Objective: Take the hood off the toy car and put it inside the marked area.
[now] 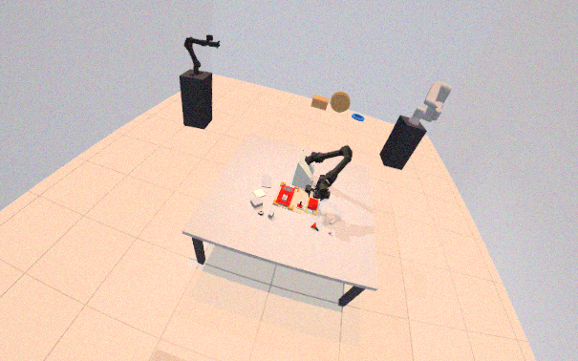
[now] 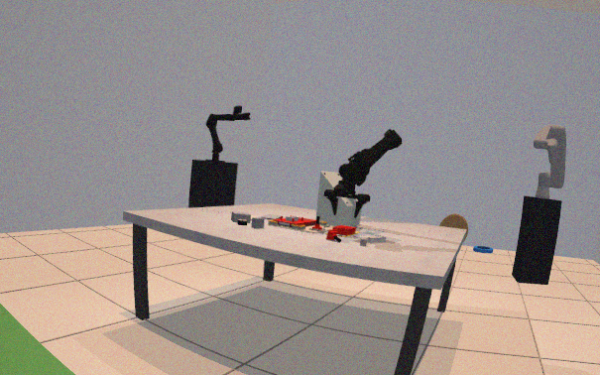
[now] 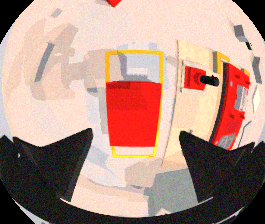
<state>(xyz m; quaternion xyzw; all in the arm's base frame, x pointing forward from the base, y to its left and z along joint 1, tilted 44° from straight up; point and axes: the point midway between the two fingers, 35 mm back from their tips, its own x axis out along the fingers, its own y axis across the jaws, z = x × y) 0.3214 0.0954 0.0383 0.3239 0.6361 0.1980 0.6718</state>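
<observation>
My gripper tip is now 50 mm above the red hood.
</observation>
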